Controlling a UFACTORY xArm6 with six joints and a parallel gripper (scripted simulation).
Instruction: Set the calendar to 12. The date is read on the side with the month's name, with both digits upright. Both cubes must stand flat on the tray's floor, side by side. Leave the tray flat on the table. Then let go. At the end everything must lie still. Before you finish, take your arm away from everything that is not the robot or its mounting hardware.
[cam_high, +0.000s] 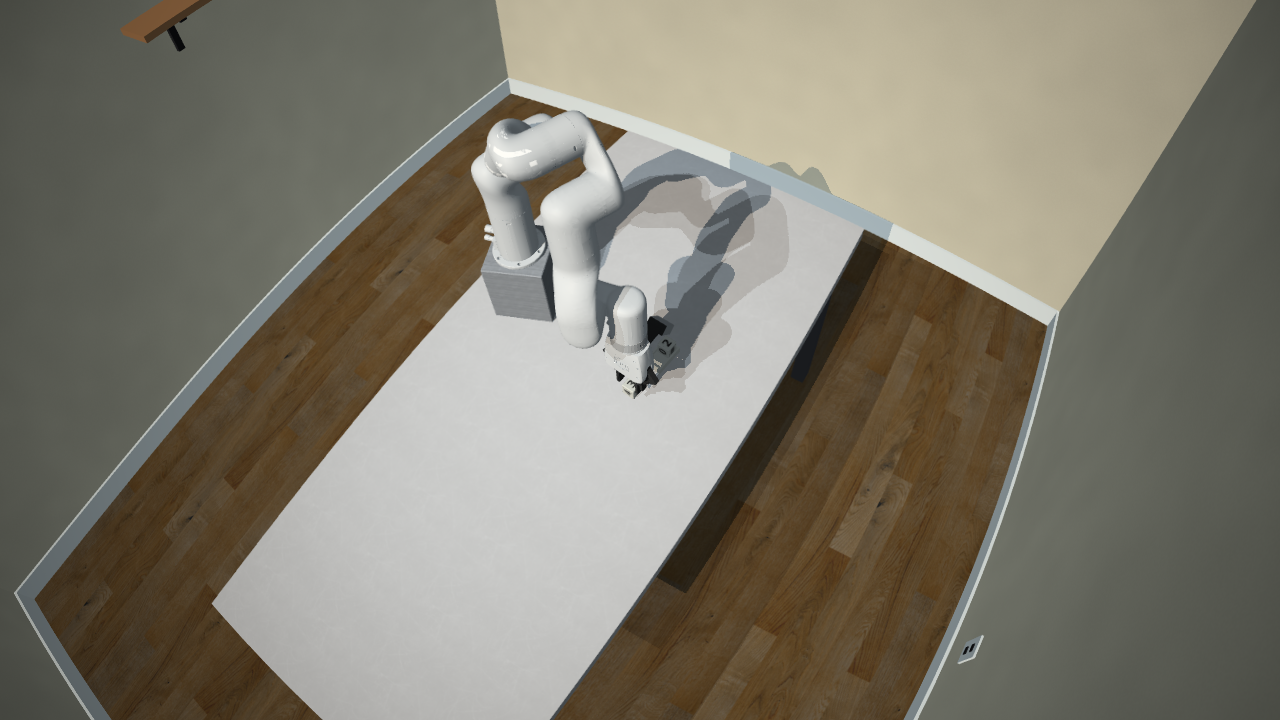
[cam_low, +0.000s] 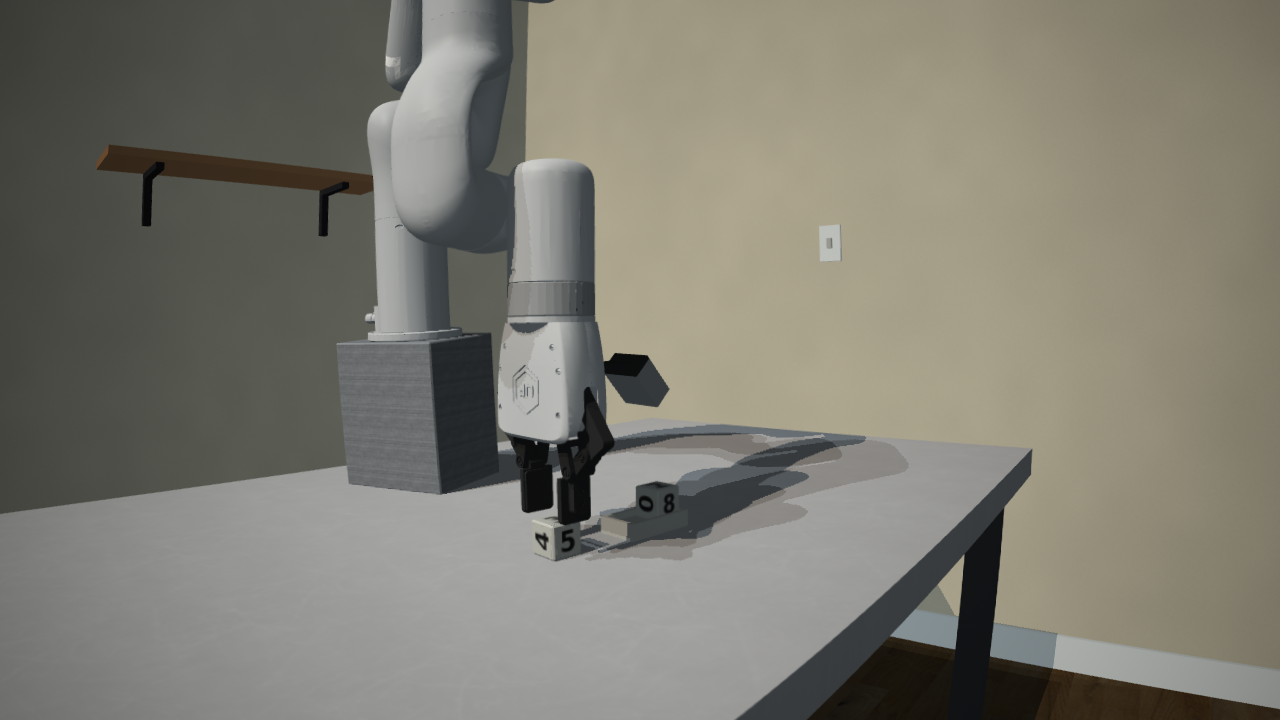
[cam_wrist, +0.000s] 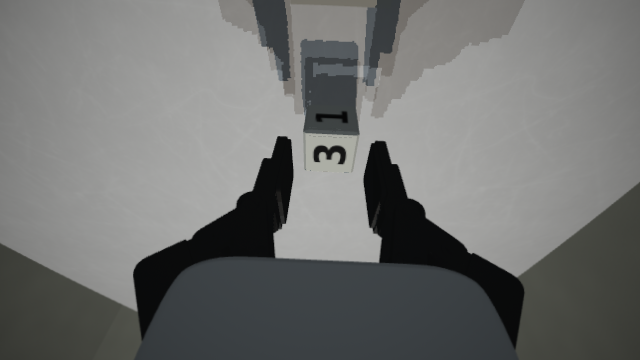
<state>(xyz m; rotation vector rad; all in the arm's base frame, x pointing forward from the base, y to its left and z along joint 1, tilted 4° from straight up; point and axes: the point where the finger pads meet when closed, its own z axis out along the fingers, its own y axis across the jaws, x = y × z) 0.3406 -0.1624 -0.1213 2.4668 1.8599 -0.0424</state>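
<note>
Now: hand 11 cm to the right of the calendar tray, 4 cm above it and 3 cm short of it.
</note>
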